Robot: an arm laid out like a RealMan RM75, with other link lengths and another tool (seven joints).
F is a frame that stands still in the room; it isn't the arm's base.
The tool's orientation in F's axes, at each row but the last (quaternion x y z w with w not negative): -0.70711 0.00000 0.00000 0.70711; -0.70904 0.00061 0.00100 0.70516; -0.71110 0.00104 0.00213 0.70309; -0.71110 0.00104 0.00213 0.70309; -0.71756 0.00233 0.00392 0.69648; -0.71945 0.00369 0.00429 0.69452; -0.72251 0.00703 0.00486 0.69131; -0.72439 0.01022 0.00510 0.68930; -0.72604 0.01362 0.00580 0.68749; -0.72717 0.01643 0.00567 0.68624
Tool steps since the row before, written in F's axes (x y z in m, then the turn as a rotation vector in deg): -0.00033 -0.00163 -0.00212 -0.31 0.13 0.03; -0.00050 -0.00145 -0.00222 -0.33 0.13 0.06; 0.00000 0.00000 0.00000 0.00 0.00 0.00; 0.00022 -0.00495 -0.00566 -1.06 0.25 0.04; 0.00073 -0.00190 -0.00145 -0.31 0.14 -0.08; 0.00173 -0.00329 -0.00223 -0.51 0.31 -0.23; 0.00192 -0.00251 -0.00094 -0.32 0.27 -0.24; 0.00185 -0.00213 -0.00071 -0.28 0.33 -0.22; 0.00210 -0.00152 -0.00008 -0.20 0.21 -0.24; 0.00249 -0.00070 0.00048 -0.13 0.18 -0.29
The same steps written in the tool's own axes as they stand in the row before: -0.00033 0.00212 -0.00163 -0.31 -0.03 0.13; -0.00050 0.00223 -0.00144 -0.33 -0.06 0.13; 0.00000 0.00000 0.00000 0.00 0.00 0.00; 0.00024 0.00571 -0.00489 -1.06 -0.04 0.25; 0.00074 0.00150 -0.00186 -0.31 0.08 0.14; 0.00175 0.00232 -0.00321 -0.51 0.22 0.32; 0.00194 0.00102 -0.00246 -0.32 0.23 0.28; 0.00188 0.00077 -0.00208 -0.28 0.21 0.34; 0.00212 0.00010 -0.00149 -0.20 0.23 0.22; 0.00248 -0.00052 -0.00069 -0.12 0.28 0.19
